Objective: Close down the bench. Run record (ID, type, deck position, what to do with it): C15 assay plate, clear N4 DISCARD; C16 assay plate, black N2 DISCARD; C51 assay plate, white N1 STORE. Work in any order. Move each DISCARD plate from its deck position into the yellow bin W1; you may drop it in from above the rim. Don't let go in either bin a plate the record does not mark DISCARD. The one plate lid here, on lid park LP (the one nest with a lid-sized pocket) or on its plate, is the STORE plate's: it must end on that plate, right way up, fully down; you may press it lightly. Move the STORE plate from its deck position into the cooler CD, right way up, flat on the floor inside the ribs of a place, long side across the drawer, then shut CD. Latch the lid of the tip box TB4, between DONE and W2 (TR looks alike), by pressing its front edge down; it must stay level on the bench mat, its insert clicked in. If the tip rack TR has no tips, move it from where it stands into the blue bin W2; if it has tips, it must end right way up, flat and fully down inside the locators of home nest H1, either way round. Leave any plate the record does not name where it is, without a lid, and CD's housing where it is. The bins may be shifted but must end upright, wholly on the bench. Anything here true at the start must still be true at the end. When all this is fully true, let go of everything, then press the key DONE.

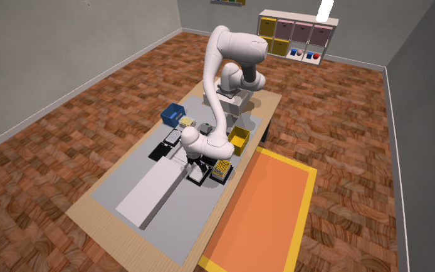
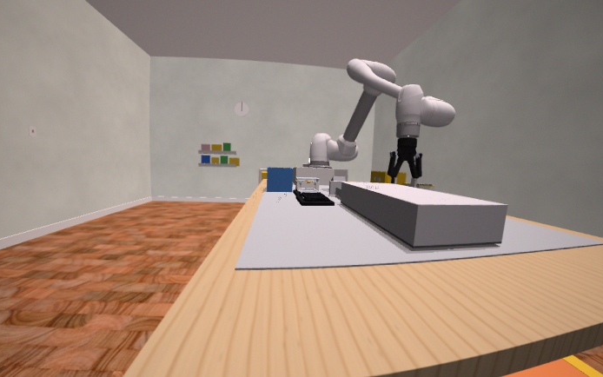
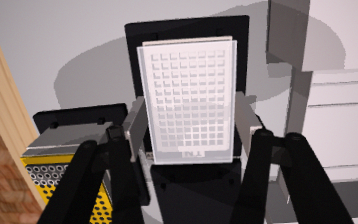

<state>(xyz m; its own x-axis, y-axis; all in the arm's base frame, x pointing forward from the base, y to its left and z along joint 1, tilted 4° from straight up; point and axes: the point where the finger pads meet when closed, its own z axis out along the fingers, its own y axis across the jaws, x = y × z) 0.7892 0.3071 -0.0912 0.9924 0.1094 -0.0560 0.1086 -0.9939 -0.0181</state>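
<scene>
My gripper is now 2 cm above the plate lid. From my hand the other things lie so: yellow tip rack (12 cm to the left, 11 cm behind, 1 cm below); then white plate (5 cm below); then black nest N3 (18 cm behind, 6 cm below, 3 cm to the right).
</scene>
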